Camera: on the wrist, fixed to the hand. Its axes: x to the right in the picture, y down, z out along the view.
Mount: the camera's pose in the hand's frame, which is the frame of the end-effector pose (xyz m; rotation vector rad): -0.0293 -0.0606 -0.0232 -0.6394 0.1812 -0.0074
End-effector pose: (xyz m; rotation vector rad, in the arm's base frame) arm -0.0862 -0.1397 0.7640 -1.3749 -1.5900 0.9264
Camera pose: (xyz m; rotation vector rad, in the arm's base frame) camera -0.0864 -0.1764 0.8250 -1.8162 -1.8234 0.2678
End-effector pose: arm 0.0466 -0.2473 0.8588 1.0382 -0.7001 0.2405
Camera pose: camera 0.0641 -0.2541 0.7901 0.4022 -0.5528 0.0892
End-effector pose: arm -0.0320 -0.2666 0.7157 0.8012 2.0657 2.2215
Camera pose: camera -0.0352 -0.2901 0.6486 0.5420 1.2401 2.7772
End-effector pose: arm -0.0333 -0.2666 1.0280 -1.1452 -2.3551 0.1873
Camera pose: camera -0.0488 -0.3298 1.0570 -1.3567 -2.3102 -0.6912
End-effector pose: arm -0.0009 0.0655 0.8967 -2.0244 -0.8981 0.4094
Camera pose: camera -0.0345 0.0533 0.9583 -2.5801 -1.0048 -0.0890
